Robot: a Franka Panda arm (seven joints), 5 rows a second.
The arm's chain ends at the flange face. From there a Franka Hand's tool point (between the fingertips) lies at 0.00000 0.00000 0.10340 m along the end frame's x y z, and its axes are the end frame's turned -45 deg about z.
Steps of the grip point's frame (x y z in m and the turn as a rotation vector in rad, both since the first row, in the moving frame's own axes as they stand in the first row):
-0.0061 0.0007 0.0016 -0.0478 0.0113 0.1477
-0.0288 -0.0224 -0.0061 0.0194 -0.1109 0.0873
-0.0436 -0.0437 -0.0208 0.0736 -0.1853 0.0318
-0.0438 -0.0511 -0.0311 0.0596 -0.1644 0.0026
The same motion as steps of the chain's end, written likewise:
-0.0079 0.0018 0.0017 -0.0258 0.0418 0.1477
-0.0264 -0.0017 -0.0054 -0.0647 -0.0921 0.0873
-0.0428 -0.0079 -0.0188 -0.0790 -0.1831 0.0318
-0.0508 -0.0128 -0.0295 -0.0741 -0.1584 0.0026

